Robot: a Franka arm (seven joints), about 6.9 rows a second.
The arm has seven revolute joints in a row. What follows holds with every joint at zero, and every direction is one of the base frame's.
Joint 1 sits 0.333 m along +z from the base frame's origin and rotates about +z.
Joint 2 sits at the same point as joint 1 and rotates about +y.
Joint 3 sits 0.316 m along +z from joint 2 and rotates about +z.
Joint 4 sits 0.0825 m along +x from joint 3 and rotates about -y.
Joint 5 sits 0.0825 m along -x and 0.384 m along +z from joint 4 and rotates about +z.
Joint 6 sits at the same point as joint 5 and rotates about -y.
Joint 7 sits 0.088 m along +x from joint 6 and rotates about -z.
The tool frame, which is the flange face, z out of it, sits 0.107 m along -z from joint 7; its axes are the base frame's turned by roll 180, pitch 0 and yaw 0 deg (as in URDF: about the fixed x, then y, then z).
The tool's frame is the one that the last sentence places.
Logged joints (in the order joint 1, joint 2, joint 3, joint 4, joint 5, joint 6, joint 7), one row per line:
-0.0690 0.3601 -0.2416 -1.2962 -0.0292 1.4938 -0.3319
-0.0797 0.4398 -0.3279 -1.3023 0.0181 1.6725 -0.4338
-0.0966 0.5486 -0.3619 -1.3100 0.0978 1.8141 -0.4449
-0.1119 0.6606 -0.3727 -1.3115 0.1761 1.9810 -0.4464
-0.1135 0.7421 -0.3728 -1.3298 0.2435 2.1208 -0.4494
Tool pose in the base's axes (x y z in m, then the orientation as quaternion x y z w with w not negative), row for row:
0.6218 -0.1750 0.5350 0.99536 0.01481 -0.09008 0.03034
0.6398 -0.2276 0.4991 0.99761 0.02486 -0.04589 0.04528
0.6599 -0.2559 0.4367 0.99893 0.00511 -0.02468 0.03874
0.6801 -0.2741 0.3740 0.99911 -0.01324 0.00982 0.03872
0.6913 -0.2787 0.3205 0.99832 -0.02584 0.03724 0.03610
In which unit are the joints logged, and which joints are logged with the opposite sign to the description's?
The joints are logged in radians. Opposite sign: none.
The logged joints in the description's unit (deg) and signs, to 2 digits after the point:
-3.95 20.63 -13.84 -74.27 -1.67 85.59 -19.02
-4.57 25.20 -18.79 -74.62 1.04 95.83 -24.85
-5.53 31.43 -20.74 -75.06 5.60 103.94 -25.49
-6.41 37.85 -21.35 -75.14 10.09 113.50 -25.58
-6.50 42.52 -21.36 -76.19 13.95 121.51 -25.75

